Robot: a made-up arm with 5 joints. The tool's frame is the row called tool. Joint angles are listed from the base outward. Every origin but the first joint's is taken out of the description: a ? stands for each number. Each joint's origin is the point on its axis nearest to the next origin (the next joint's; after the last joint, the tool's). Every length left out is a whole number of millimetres.
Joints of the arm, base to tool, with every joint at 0 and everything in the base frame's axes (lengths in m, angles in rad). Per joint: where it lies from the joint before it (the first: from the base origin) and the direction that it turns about. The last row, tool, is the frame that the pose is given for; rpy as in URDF.
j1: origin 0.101 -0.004 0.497 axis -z
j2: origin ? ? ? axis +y
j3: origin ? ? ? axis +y
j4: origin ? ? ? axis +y
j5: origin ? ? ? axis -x
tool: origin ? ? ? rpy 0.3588 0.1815 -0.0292
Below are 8 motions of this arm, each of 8 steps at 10 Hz.
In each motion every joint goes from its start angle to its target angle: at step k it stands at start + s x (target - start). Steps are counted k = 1, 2, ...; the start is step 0. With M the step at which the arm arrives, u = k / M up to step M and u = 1 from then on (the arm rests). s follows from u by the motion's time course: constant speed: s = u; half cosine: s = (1 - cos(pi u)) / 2; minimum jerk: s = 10 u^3 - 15 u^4 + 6 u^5.
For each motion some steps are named. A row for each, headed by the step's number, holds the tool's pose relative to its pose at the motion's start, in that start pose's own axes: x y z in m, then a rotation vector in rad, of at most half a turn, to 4 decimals.
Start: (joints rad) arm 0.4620 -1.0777 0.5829 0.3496 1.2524
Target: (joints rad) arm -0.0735 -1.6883 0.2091 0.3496 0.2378
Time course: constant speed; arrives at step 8
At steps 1, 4, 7, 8:
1: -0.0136 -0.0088 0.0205 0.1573 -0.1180 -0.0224
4: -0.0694 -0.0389 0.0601 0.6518 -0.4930 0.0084
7: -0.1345 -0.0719 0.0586 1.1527 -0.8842 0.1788
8: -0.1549 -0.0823 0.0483 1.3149 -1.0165 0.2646

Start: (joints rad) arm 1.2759 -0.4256 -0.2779 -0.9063 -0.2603
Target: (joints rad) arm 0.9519 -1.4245 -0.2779 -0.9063 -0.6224
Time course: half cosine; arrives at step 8
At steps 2, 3, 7, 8:
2: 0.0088 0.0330 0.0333 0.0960 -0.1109 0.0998
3: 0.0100 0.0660 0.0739 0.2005 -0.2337 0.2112
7: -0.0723 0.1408 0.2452 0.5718 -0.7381 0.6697
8: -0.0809 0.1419 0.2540 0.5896 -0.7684 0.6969

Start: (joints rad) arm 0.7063 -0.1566 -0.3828 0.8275 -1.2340
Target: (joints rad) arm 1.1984 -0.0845 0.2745 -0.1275 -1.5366
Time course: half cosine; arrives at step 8
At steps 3, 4, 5, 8:
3: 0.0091 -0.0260 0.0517 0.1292 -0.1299 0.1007
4: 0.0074 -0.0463 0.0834 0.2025 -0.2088 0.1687
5: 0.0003 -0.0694 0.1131 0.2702 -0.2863 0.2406
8: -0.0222 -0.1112 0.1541 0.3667 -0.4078 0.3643

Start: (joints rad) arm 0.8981 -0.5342 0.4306 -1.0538 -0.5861
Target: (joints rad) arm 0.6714 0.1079 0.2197 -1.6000 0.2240
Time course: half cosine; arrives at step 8
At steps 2, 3, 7, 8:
2: 0.0022 -0.0088 -0.0166 -0.0900 -0.0086 0.0071
3: 0.0030 -0.0178 -0.0359 -0.1890 -0.0215 0.0145
7: -0.0130 -0.0450 -0.1185 -0.5790 -0.1064 0.0325
8: -0.0150 -0.0460 -0.1233 -0.6013 -0.1128 0.0326

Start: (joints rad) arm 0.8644 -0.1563 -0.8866 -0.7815 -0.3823
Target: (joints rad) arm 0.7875 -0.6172 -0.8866 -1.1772 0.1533
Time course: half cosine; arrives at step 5
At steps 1, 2, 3, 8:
1: 0.0055 0.0122 0.0122 -0.0459 -0.0671 0.0450
2: 0.0151 0.0439 0.0454 -0.1617 -0.2566 0.1456
3: 0.0176 0.0818 0.0884 -0.2927 -0.5151 0.2337
8: 0.0083 0.1210 0.1368 -0.4171 -0.8299 0.2822

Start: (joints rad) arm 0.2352 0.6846 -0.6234 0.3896 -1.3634
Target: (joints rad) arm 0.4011 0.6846 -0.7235 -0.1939 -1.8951
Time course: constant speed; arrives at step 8
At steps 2, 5, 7, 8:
2: -0.0080 0.0169 0.0144 0.1171 0.0116 0.1965
5: -0.0254 0.0407 0.0358 0.2724 0.0667 0.4893
7: -0.0404 0.0548 0.0495 0.3590 0.1292 0.6804
8: -0.0487 0.0612 0.0561 0.3965 0.1683 0.7738

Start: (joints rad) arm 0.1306 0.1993 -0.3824 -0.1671 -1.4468
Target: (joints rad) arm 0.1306 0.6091 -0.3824 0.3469 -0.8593
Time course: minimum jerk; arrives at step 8
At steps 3, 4, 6, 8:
3: 0.0032 -0.0473 0.0117 -0.1146 -0.0523 -0.2734
4: -0.0001 -0.0856 0.0201 -0.2066 -0.0646 -0.5013
6: -0.0180 -0.1497 0.0322 -0.3567 -0.0173 -0.9053
8: -0.0250 -0.1653 0.0347 -0.3919 0.0099 -1.0099

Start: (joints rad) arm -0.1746 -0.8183 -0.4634 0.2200 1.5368
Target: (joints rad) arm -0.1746 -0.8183 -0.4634 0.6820 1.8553
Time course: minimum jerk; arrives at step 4
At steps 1, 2, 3, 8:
1: -0.0006 0.0027 -0.0013 -0.0411 0.0143 0.0385
2: -0.0041 0.0127 -0.0064 -0.1973 0.0556 0.1913
3: -0.0095 0.0218 -0.0114 -0.3500 0.0750 0.3519
8: -0.0112 0.0240 -0.0127 -0.3889 0.0765 0.3949

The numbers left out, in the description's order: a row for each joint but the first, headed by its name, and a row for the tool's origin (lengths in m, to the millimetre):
j2: 0.076 -0.067 0.000
j3: 0.043 0.000 0.137
j4: 0.171 0.000 -0.008
j5: 0.067 0.000 -0.008
tool: 0.000 0.002 -0.005

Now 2 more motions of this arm.
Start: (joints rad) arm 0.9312 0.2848 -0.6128 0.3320 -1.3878
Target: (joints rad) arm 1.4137 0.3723 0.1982 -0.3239 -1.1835
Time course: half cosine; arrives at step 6
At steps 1, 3, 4, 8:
1: -0.0005 -0.0092 0.0145 -0.0083 -0.0356 -0.0122
3: -0.0280 -0.0727 0.1031 -0.0473 -0.2604 -0.0998
4: -0.0615 -0.1109 0.1451 -0.0580 -0.3854 -0.1564
8: -0.1049 -0.1484 0.1762 -0.0597 -0.5060 -0.2166

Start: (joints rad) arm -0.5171 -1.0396 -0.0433 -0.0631 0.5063
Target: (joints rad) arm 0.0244 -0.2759 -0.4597 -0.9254 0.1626
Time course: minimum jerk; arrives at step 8
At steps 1, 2, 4, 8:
1: 0.0015 -0.0007 -0.0005 -0.0009 -0.0078 -0.0050
2: 0.0095 -0.0048 -0.0033 -0.0068 -0.0512 -0.0301
4: 0.0375 -0.0334 -0.0209 -0.0498 -0.2565 -0.1050
8: 0.0461 -0.0917 -0.0469 -0.1426 -0.5150 -0.1044

